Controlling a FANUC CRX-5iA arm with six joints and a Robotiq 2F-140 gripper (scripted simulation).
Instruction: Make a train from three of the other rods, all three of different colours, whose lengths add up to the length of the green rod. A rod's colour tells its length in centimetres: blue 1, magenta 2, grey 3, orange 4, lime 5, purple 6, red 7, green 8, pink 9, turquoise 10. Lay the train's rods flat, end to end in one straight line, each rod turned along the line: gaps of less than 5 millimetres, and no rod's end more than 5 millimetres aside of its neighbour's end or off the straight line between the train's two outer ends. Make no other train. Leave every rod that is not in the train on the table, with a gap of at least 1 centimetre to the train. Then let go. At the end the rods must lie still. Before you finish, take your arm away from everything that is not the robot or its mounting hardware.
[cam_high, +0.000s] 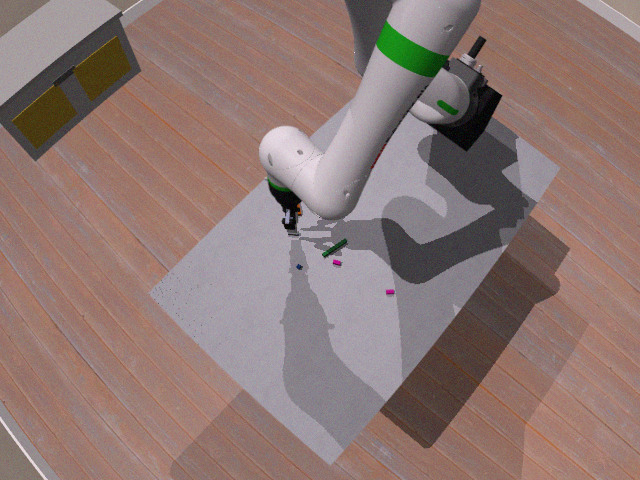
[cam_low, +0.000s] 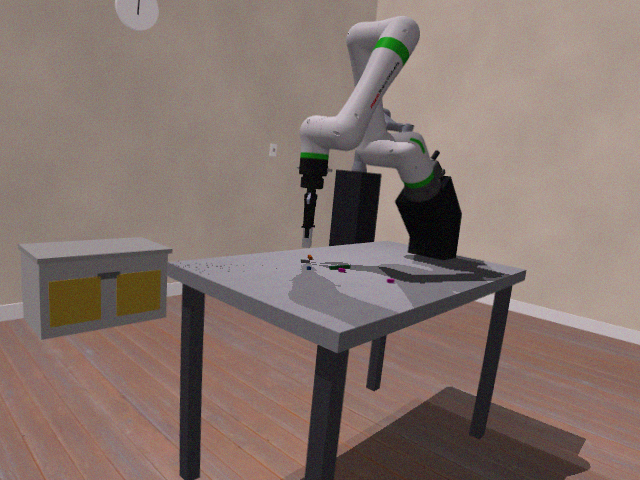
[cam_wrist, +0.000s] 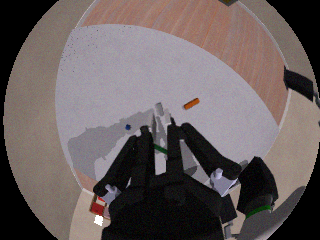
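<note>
Now: the grey rod 80 mm below my hand. The rest, counted from my hand: small blue rod (80 mm to the left, 80 mm below, 60 mm ahead); orange rod (80 mm below, 70 mm behind, 40 mm to the right); green rod (120 mm to the left, 80 mm below, 40 mm behind).
</note>
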